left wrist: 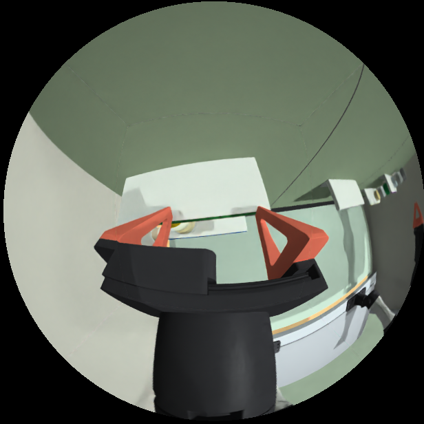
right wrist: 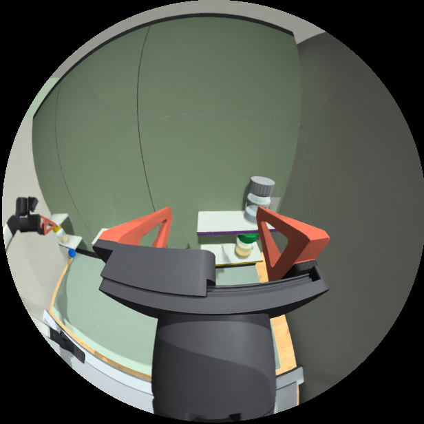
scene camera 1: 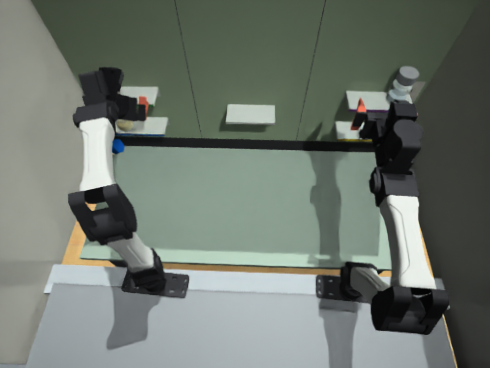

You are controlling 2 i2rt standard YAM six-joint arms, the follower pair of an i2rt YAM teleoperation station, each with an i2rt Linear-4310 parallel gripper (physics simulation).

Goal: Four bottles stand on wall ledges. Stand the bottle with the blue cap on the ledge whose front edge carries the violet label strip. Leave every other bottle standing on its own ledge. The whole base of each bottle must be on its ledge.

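Frame: origin at the left arm's base, x right, y ahead, z up, level; metres.
Where they show: left gripper, between the fingertips: (scene camera 1: 132, 102); right gripper, between the fingertips: (scene camera 1: 379, 101); left arm's base, origin of its link: (scene camera 1: 156, 283); right arm's base, origin of its link: (scene camera 1: 348, 289).
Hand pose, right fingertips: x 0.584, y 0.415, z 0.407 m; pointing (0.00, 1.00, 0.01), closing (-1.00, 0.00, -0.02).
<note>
Each offset is from my right fingertips to the top centre of the thing. Level surfaces: height alone.
The blue-capped bottle's cap @[dx -0.862, dy +0.082, dz -0.354 m] (scene camera 1: 118, 146) (right wrist: 72, 253) shows low at the left, below the blue-strip ledge @[dx -0.736, dy +0.087, dz -0.256 m] (scene camera 1: 152, 126); its body is hidden. The violet-strip ledge @[dx +0.063, dy +0.131, dz -0.116 m] (scene camera 1: 367, 100) (right wrist: 220, 221) at the right bears a grey-capped bottle @[dx +0.107, dy +0.137, dz -0.011 m] (scene camera 1: 407, 77) (right wrist: 262, 186). A green-capped bottle (right wrist: 244, 246) stands on the yellow-strip ledge @[dx +0.063, dy +0.131, dz -0.256 m] (scene camera 1: 346, 131) (right wrist: 210, 255) below. A yellow-capped bottle (right wrist: 60, 232) is on the blue-strip ledge, mostly hidden in scene camera 1. My left gripper (left wrist: 213, 211) is open and empty at the green-strip ledge (left wrist: 200, 186). My right gripper (right wrist: 213, 211) is open and empty before the right ledges.
A bare ledge @[dx -0.337, dy +0.109, dz -0.186 m] (scene camera 1: 250, 114) (left wrist: 346, 194) is on the middle of the back wall. The green-strip ledge is above the blue-strip one. Side walls stand close beside both arms. A dark rail (scene camera 1: 250, 144) runs along the back of the pale green table mat @[dz -0.429 m] (scene camera 1: 250, 200).
</note>
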